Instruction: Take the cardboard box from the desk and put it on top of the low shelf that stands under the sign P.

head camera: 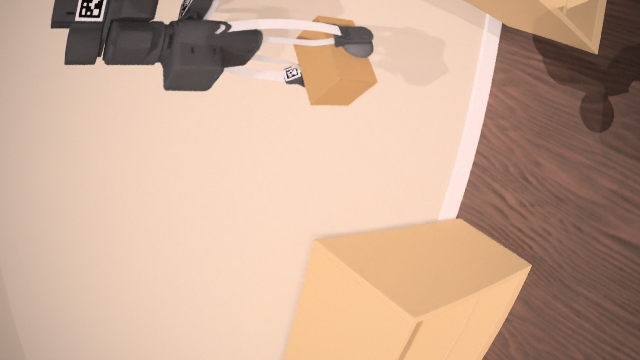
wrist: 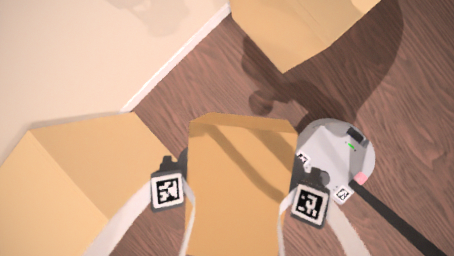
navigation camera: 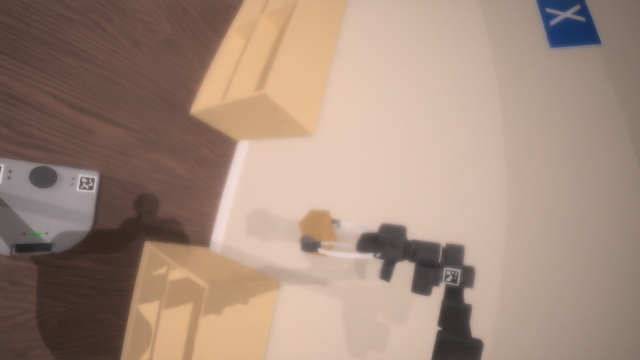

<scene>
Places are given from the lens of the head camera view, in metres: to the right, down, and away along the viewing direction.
my gripper (head camera: 351,61): 0.04, -0.14, 0.54
cardboard box (head camera: 332,77): 0.01, -0.10, 0.48
</scene>
